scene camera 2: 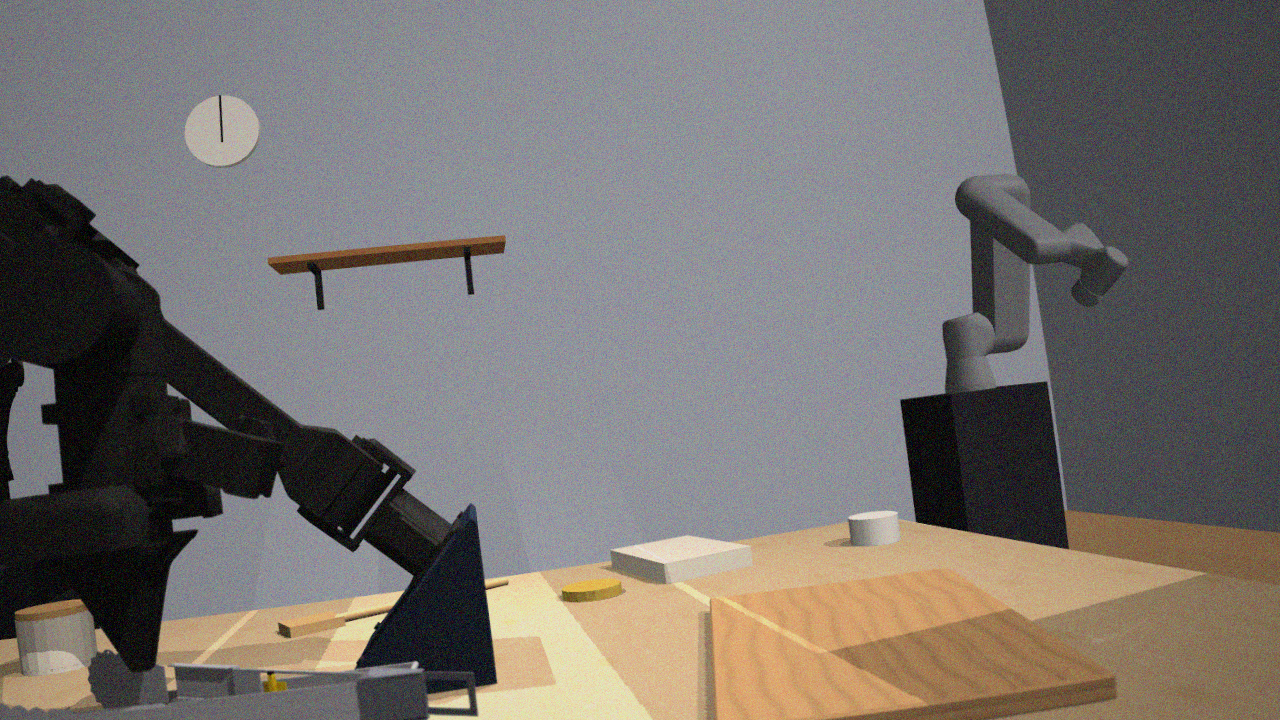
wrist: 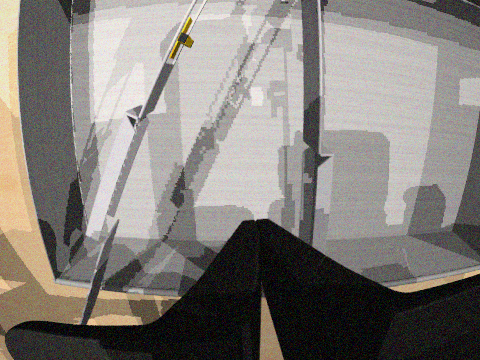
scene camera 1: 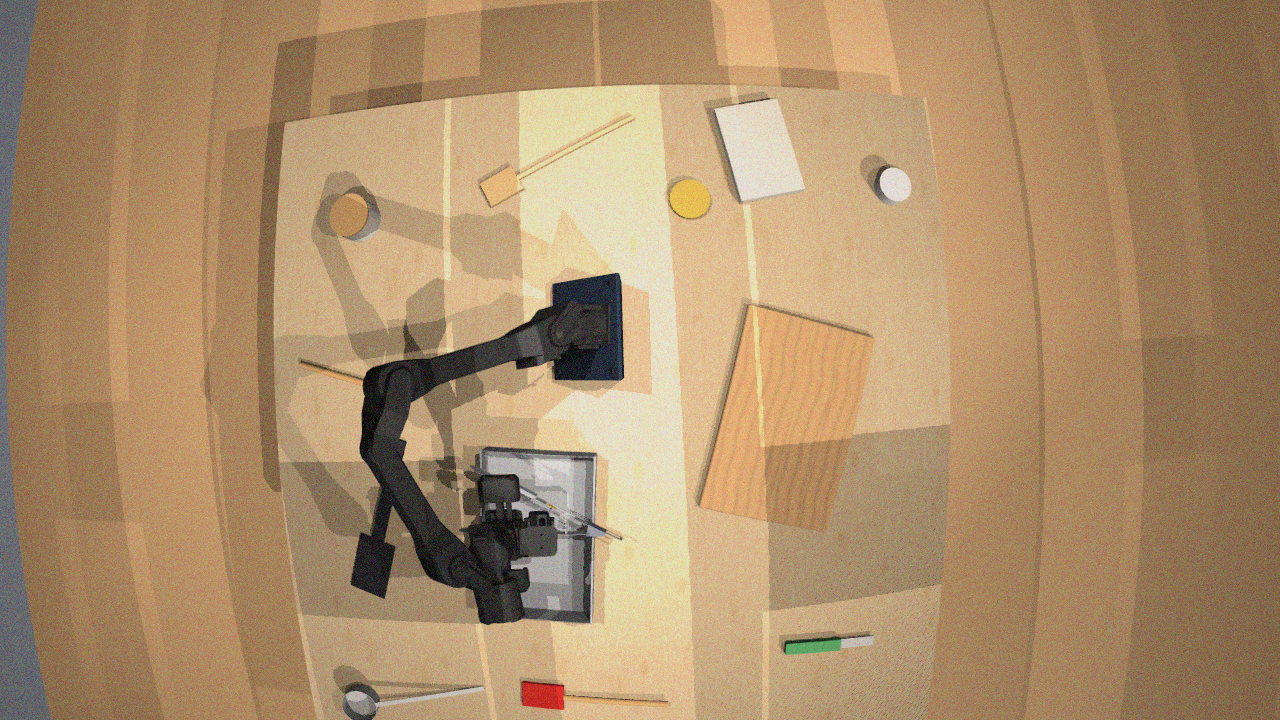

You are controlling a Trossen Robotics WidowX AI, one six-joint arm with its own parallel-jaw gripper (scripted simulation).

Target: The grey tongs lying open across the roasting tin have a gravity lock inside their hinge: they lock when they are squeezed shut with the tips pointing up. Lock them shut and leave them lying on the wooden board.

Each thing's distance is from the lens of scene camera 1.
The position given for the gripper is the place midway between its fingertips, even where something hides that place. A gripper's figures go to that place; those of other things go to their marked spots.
gripper (scene camera 1: 513, 522): 116 cm
white block (scene camera 1: 760, 155): 125 cm
black spatula (scene camera 1: 374, 558): 136 cm
green stick (scene camera 1: 806, 646): 134 cm
